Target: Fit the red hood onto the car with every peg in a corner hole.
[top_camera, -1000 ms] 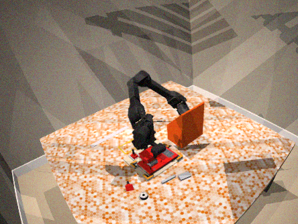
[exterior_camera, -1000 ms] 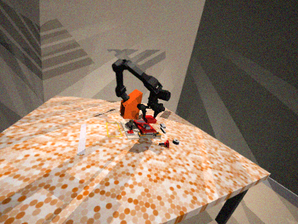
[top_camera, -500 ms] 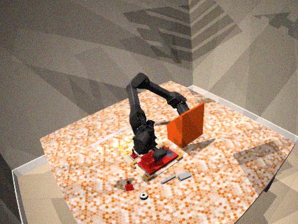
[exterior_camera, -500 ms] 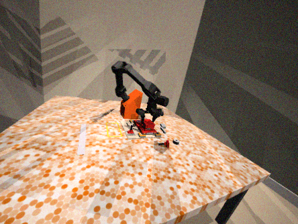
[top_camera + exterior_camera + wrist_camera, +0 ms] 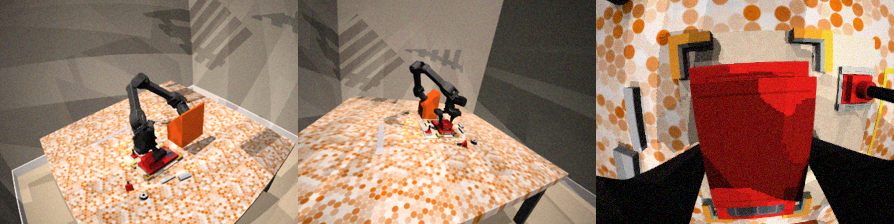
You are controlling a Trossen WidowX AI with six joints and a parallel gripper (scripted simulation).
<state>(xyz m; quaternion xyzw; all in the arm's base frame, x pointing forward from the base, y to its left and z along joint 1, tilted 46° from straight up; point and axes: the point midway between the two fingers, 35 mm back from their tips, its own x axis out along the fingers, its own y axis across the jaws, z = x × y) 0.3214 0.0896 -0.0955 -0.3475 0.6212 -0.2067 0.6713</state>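
My gripper tip is 30 mm above the grey engine block. From my gripper tip the other things lie so: red hood 10 mm above; then dark wheel 170 mm to the left, 140 mm ahead, 50 mm below; then white strip 380 mm to the right, 100 mm ahead, 60 mm below.
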